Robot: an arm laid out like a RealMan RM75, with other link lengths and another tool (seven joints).
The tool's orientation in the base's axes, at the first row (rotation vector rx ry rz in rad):
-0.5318 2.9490 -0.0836
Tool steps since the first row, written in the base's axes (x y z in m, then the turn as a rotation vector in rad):
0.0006 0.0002 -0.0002 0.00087 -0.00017 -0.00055
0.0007 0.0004 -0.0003 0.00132 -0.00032 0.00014
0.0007 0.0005 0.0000 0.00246 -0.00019 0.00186
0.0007 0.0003 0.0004 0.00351 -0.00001 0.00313
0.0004 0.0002 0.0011 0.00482 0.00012 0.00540
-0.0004 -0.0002 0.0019 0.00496 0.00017 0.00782
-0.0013 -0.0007 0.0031 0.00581 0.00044 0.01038
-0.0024 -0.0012 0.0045 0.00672 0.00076 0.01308
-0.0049 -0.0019 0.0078 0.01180 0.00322 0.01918
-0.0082 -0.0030 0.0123 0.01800 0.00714 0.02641
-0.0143 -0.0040 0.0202 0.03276 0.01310 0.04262
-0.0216 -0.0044 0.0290 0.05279 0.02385 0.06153
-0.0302 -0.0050 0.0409 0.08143 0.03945 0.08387
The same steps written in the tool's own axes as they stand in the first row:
-0.0006 0.0000 0.0003 -0.00067 -0.00041 0.00068
-0.0008 0.0002 0.0004 -0.00113 -0.00076 0.00007
-0.0008 0.0002 0.0001 -0.00246 -0.00117 -0.00146
-0.0008 0.0000 -0.0003 -0.00366 -0.00146 -0.00256
-0.0006 0.0000 -0.0010 -0.00522 -0.00197 -0.00461
0.0002 -0.0002 -0.0019 -0.00568 -0.00217 -0.00698
0.0010 -0.0005 -0.0032 -0.00690 -0.00241 -0.00939
0.0021 -0.0007 -0.0048 -0.00821 -0.00264 -0.01193
0.0042 -0.0007 -0.0084 -0.01459 -0.00257 -0.01727
0.0070 -0.0010 -0.0133 -0.02266 -0.00161 -0.02359
0.0120 -0.0005 -0.0220 -0.04056 -0.00240 -0.03755
0.0178 0.0010 -0.0318 -0.06539 -0.00072 -0.05353
0.0244 0.0024 -0.0448 -0.10035 0.00226 -0.07174

